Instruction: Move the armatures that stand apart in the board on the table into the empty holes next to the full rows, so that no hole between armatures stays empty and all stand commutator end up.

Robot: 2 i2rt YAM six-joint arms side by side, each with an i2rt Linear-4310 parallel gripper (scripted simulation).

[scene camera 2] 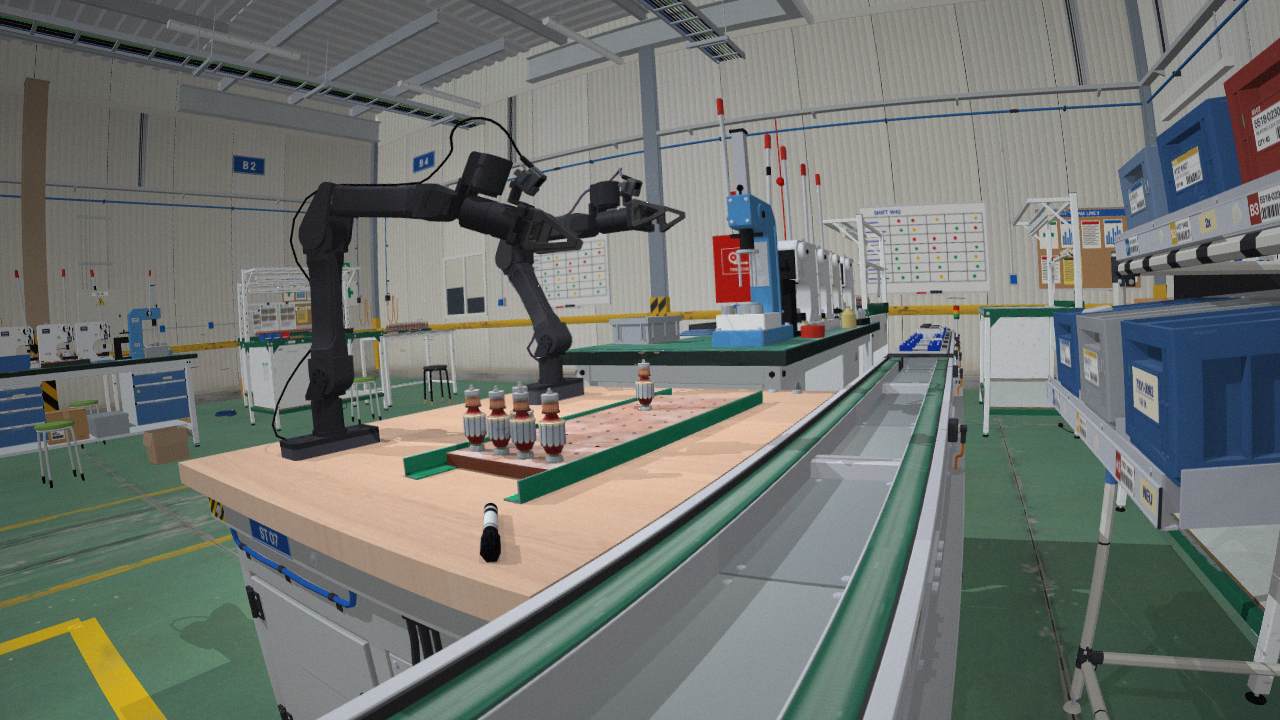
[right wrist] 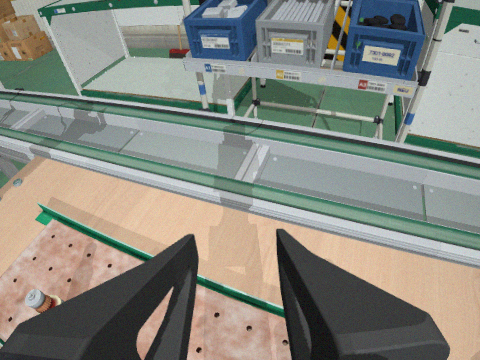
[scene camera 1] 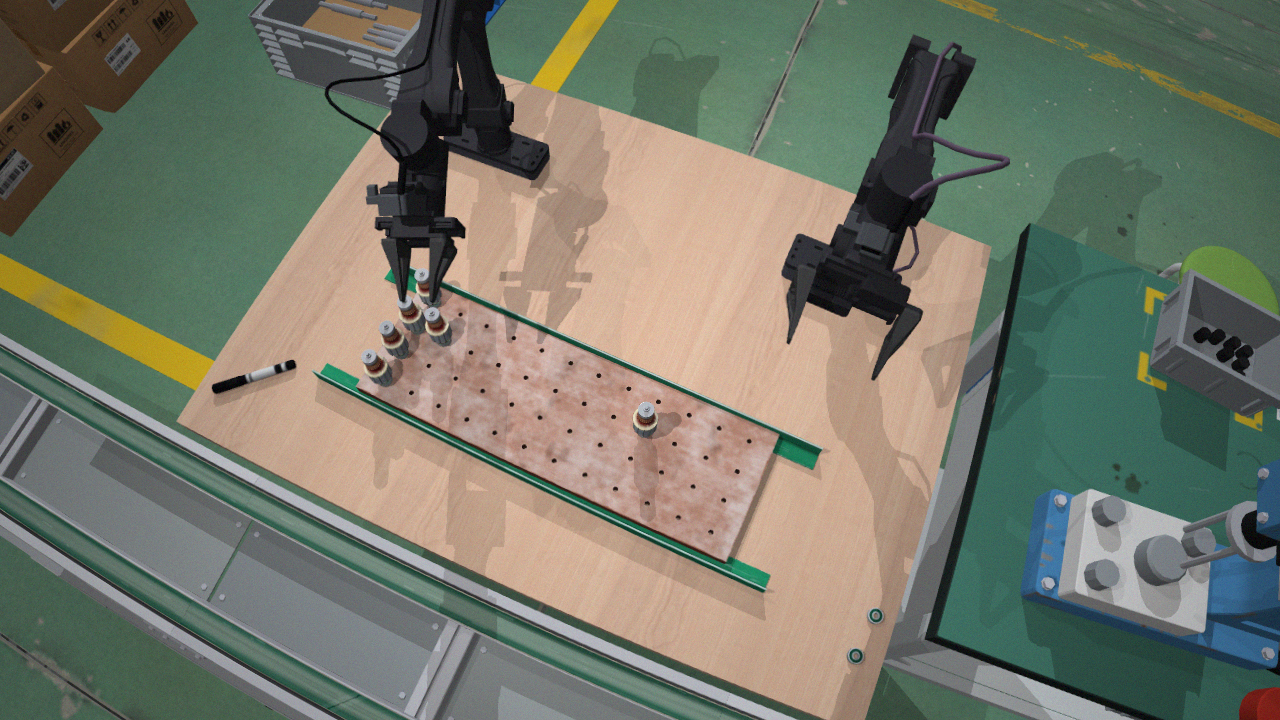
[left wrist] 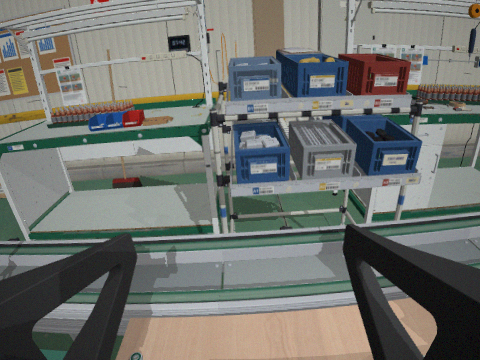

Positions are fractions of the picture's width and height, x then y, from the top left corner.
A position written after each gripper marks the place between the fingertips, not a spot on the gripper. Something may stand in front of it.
Scene:
right gripper: scene camera 2 0.45, 0.34; right wrist 0.49, 0.68; scene camera 1 0.33, 0.42; not seen in the left wrist view (out of frame)
board: scene camera 2 0.46, 0.60; right wrist 0.19, 0.73; scene camera 1 0.37, 0.54; not seen in the left wrist view (out of frame)

